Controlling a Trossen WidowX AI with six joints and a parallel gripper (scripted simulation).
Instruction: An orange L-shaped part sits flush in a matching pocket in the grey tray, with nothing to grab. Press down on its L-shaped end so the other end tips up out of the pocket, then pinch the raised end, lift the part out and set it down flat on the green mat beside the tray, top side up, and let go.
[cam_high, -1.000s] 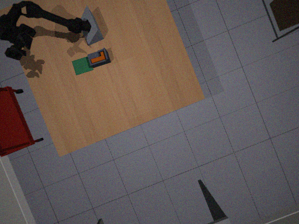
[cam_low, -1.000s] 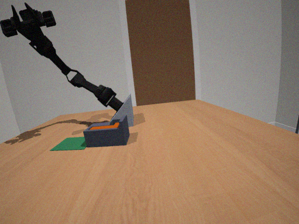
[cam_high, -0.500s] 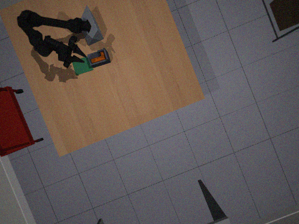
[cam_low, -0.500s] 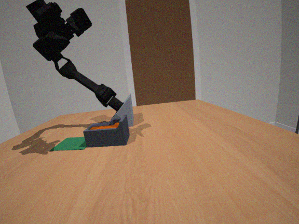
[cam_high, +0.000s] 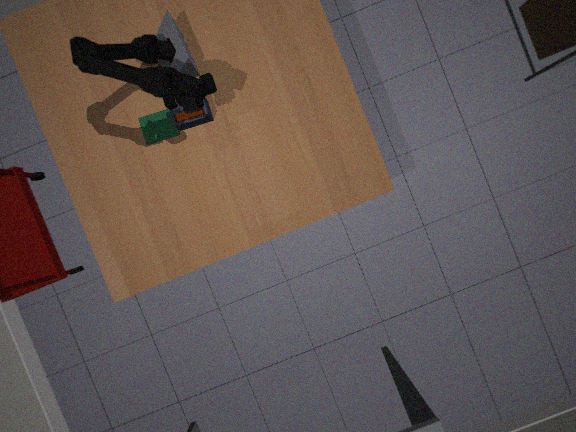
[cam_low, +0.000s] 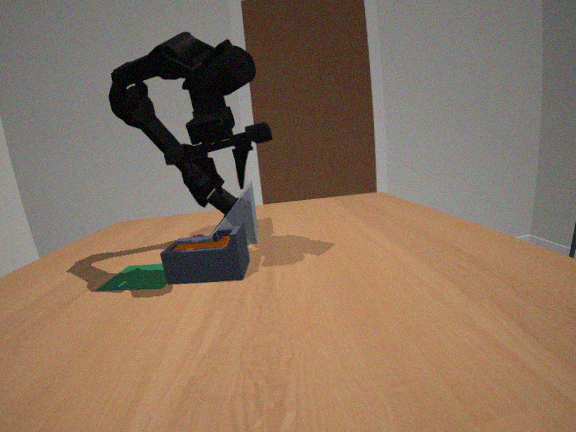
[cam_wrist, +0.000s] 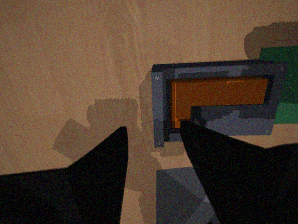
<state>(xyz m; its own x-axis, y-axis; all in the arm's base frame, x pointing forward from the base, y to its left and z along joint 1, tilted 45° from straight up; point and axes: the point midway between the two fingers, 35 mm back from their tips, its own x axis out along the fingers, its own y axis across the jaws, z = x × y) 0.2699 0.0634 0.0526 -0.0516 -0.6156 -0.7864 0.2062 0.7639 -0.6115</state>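
Now: the orange l-shaped part 11 cm below my gripper tip, 5 cm to the right of it and 3 cm behind it. Round my gripper tip: green mat: 22 cm to the right, 17 cm below, 6 cm behind.
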